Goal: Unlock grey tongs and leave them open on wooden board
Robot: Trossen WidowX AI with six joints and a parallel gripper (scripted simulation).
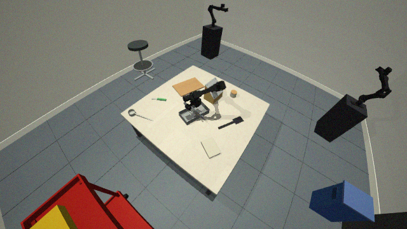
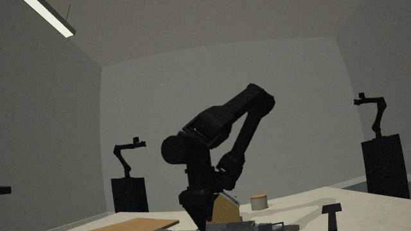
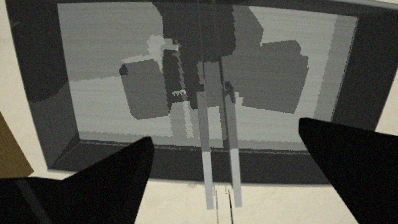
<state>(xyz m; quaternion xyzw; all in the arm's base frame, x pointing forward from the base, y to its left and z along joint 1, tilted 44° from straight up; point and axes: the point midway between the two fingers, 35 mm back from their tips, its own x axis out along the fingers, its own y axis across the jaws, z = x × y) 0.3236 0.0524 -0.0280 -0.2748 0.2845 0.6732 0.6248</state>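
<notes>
My gripper tip is 10 mm past the grey roasting tin, 10 mm to the right of it and 70 mm above it. Round my gripper tip: wooden board (290 mm behind, 370 mm to the right, 90 mm below); black spatula (220 mm behind, 390 mm to the left, 90 mm below); pale block (170 mm ahead, 410 mm to the left, 80 mm below).
</notes>
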